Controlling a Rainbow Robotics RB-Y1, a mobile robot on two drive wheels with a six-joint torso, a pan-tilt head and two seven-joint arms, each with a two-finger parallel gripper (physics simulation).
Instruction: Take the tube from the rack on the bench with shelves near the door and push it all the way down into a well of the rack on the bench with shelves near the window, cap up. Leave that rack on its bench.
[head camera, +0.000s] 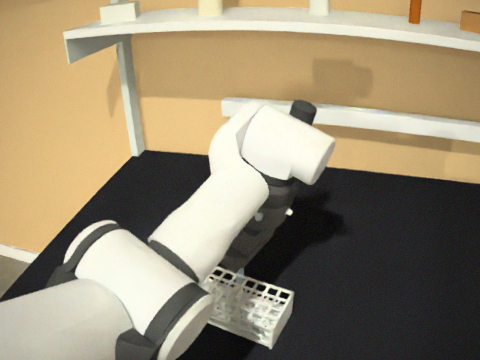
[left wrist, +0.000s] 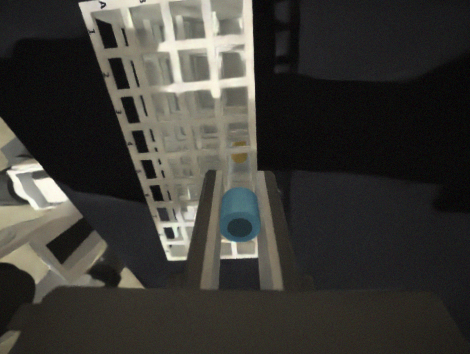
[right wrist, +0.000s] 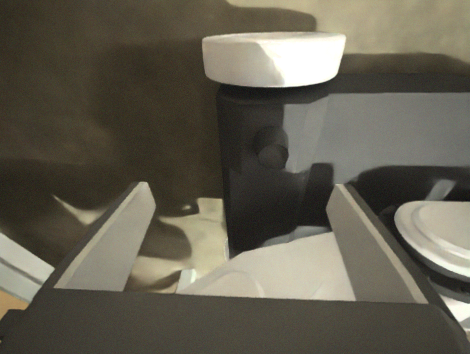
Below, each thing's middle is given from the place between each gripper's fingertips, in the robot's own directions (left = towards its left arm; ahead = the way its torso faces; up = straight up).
Labels:
Right now the white tube rack (head camera: 255, 318) is 470 mm ahead of my right hand, 460 mm to the left of it and 420 mm above it. Also, from my right hand: clear tube with blue cap (left wrist: 239, 221) (500 mm ahead, 450 mm to the left, 460 mm above).
The clear tube with blue cap lies 3 cm below my left hand and 1 cm to the right of it. The rest, counted from my left hand: white tube rack 6 cm below, 3 cm behind.

